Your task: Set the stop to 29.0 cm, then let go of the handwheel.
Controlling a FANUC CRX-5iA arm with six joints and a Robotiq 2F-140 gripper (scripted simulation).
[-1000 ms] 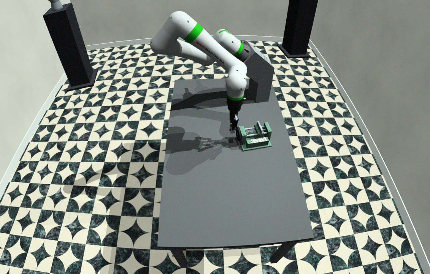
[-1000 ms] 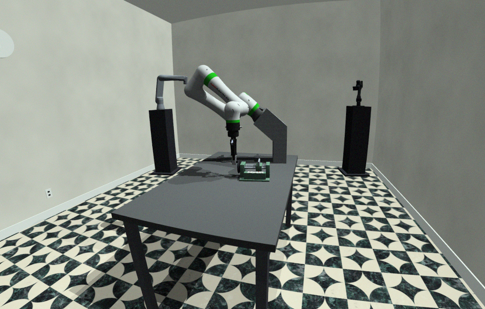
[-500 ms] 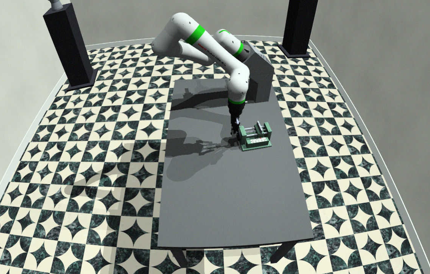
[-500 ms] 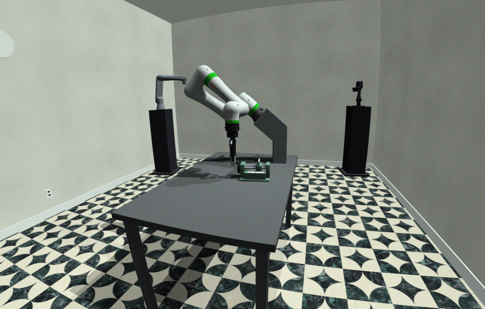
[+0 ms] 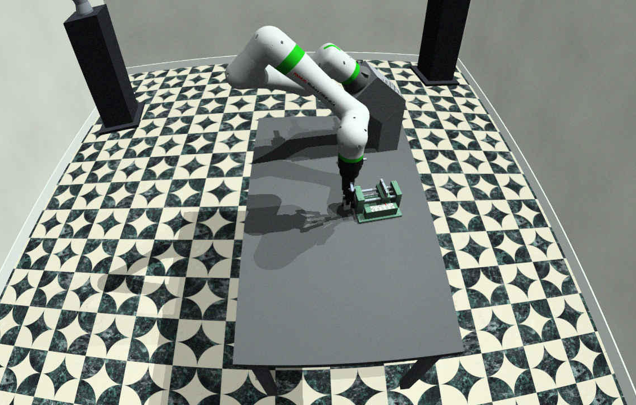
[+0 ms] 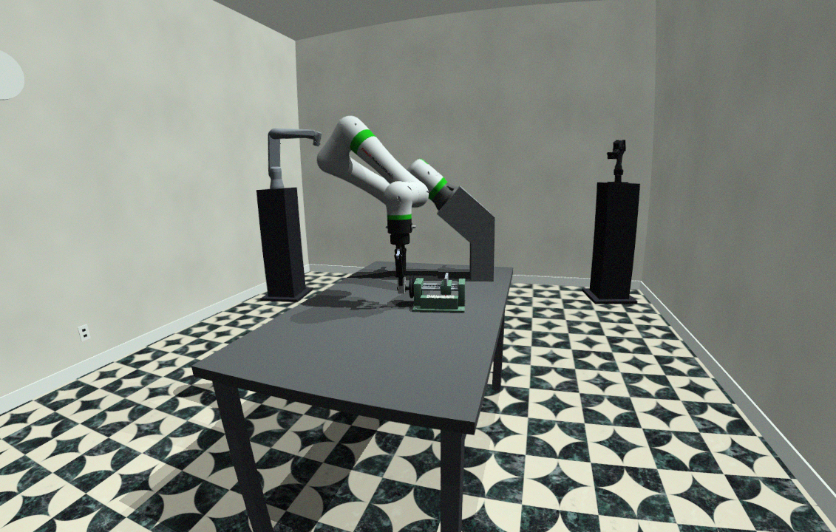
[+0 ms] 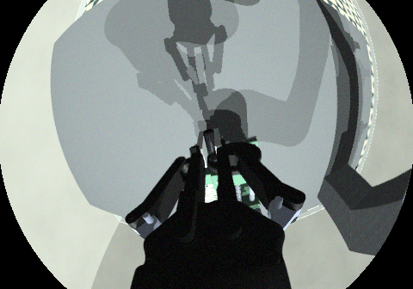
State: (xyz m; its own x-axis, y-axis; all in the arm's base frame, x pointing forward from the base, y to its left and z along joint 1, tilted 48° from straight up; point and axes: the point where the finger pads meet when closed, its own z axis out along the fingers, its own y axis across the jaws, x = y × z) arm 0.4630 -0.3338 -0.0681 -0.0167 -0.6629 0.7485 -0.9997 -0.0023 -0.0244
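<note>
My gripper is now 1 cm past the black handwheel, 2 cm to the right of it and 2 cm above it. The rest, counted from my hand: green stop fixture: 2 cm behind, 17 cm to the left.
</note>
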